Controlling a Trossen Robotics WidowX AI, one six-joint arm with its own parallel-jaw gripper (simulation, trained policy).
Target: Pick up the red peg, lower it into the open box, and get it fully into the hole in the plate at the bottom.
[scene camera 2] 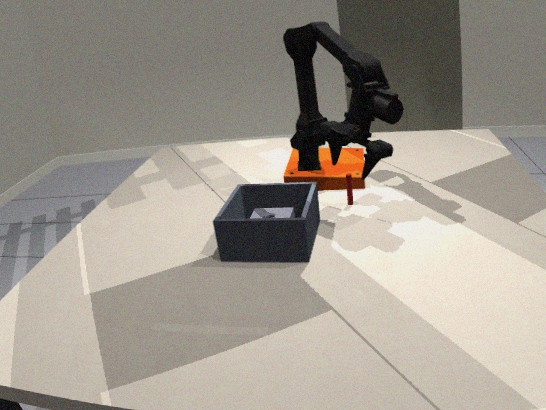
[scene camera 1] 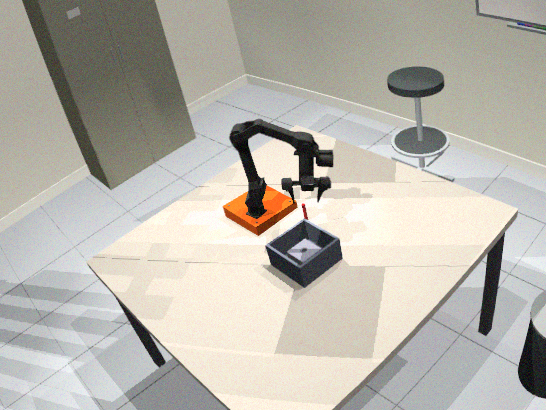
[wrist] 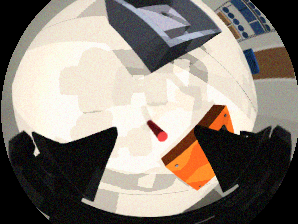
Observation:
The pictures show: my gripper, a dark box and a light grey plate.
My gripper shows as well in scene camera 1 and in the wrist view.

